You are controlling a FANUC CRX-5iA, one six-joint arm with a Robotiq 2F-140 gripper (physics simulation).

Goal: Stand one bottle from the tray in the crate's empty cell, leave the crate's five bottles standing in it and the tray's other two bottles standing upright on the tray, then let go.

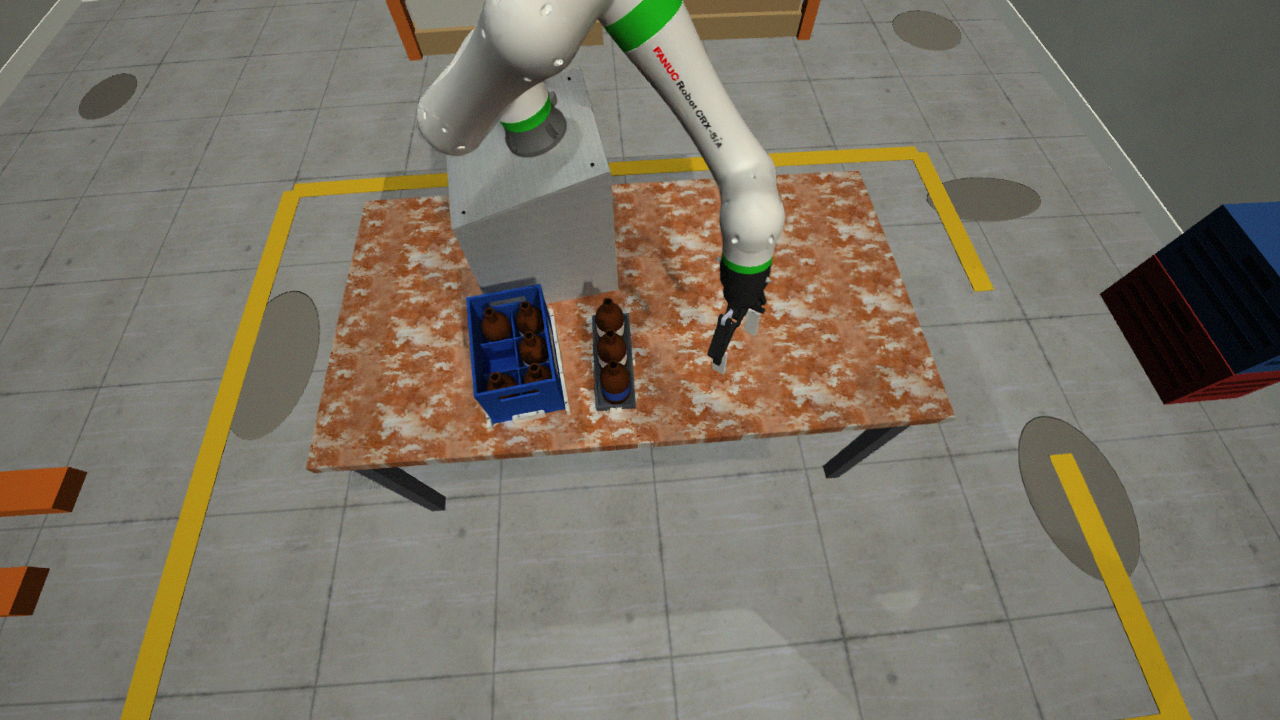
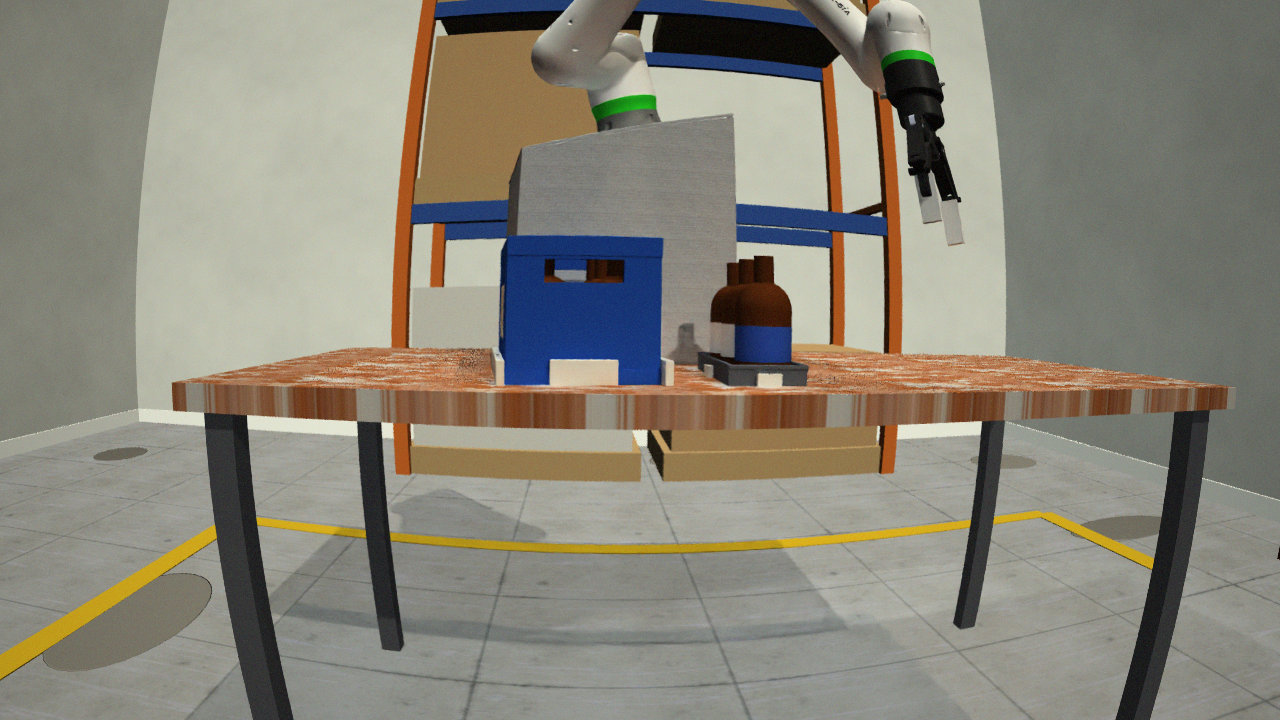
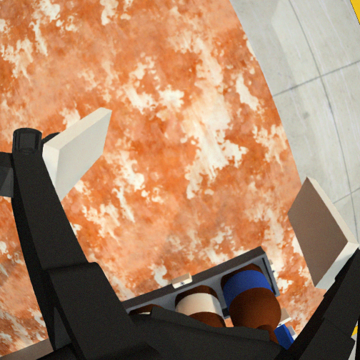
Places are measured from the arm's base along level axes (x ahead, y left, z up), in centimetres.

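Pixels of known places: gripper, fingertip midpoint: (image 1: 734, 351) (image 2: 945, 233); arm's base at its link origin: (image 1: 536, 133).
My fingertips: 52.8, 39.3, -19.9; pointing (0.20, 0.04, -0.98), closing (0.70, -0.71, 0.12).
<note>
Ahead of a thing's pixels: the offset from my fingertips to its middle, as dx, dy, dz. "spot": to the spot under its first point.
The blue crate {-12.4, -51.5, -12.5} (image 1: 521, 402) (image 2: 581, 313) stands on the table with five brown bottles in it; its empty cell {spot: -15.8, -57.8, -20.4} (image 1: 499, 359) is the middle one of the left column. The dark grey tray {-11.4, -27.4, -20.0} (image 1: 626, 333) (image 2: 765, 371) (image 3: 225, 265) lies right of the crate. Three brown bottles stand upright on it in a row: a front one with a blue label {-2.7, -27.5, -12.9} (image 1: 614, 382) (image 2: 763, 326) (image 3: 252, 302), a middle one {-11.1, -27.5, -12.9} (image 1: 612, 347) (image 3: 199, 306) and a back one {-20.2, -27.1, -12.9} (image 1: 609, 316), both white-labelled. My gripper (image 1: 735, 343) (image 2: 942, 216) (image 3: 205, 164) is open and empty, above the table right of the tray.
The mottled orange table (image 1: 823, 358) (image 2: 984, 394) (image 3: 165, 165) carries all this. The grey robot pedestal (image 1: 546, 241) (image 2: 617, 192) stands behind the crate. Small cream blocks sit against the crate's base {spot: +2.4, -50.2, -19.5} (image 2: 583, 371) and the tray. A shelf rack (image 2: 413, 268) stands behind the table.
</note>
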